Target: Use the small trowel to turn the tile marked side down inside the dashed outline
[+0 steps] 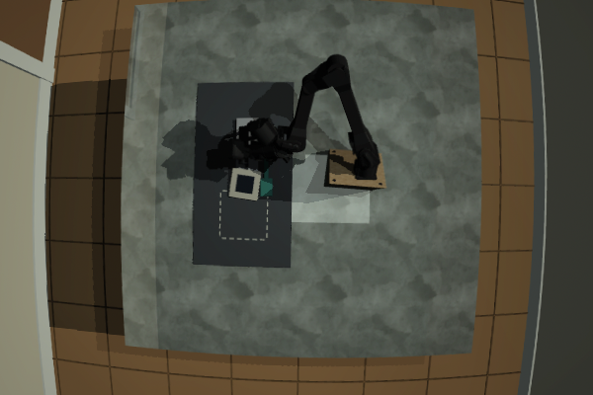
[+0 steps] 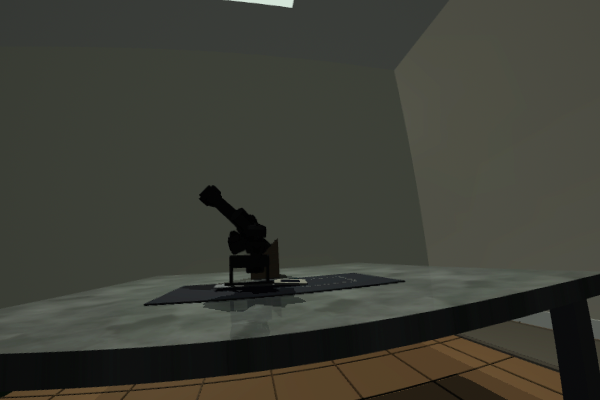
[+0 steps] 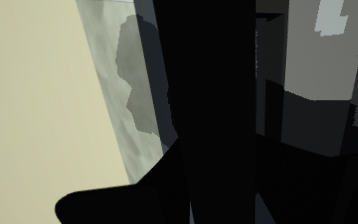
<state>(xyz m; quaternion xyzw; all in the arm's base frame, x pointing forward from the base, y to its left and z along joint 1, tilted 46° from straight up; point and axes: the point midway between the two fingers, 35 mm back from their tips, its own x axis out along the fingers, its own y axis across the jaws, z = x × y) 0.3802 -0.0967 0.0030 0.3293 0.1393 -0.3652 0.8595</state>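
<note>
The dark mat lies 10 mm behind my gripper tip, 70 mm to the left of it and 80 mm below it. The rest, counted from my gripper tip: teal trowel 90 mm behind, 60 mm to the left, 50 mm below; then tile 20 mm behind, 100 mm to the left, 50 mm below.
</note>
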